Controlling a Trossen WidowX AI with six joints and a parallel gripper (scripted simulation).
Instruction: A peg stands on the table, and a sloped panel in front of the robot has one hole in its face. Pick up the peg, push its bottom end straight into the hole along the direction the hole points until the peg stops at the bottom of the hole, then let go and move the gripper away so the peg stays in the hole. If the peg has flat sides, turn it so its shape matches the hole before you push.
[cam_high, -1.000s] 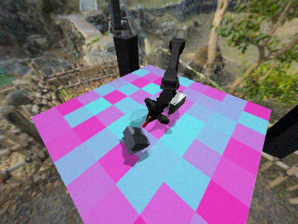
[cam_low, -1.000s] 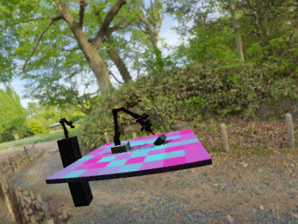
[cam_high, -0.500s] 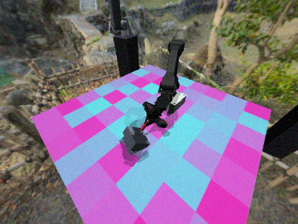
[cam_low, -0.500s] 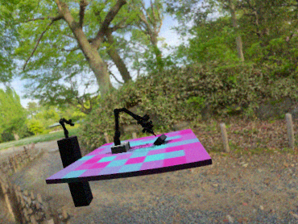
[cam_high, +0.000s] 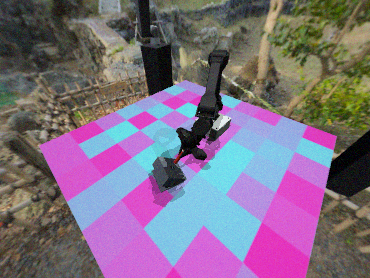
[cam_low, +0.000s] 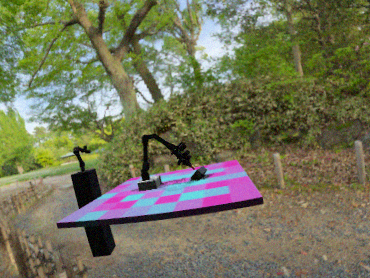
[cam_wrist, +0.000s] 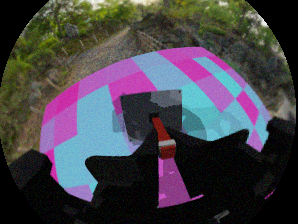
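Right now my gripper tip is 50 mm short of the dark grey sloped panel, 30 mm to the left of it and 80 mm above it. Round my gripper tip: red peg: 10 mm behind, 10 mm to the left, 10 mm above.
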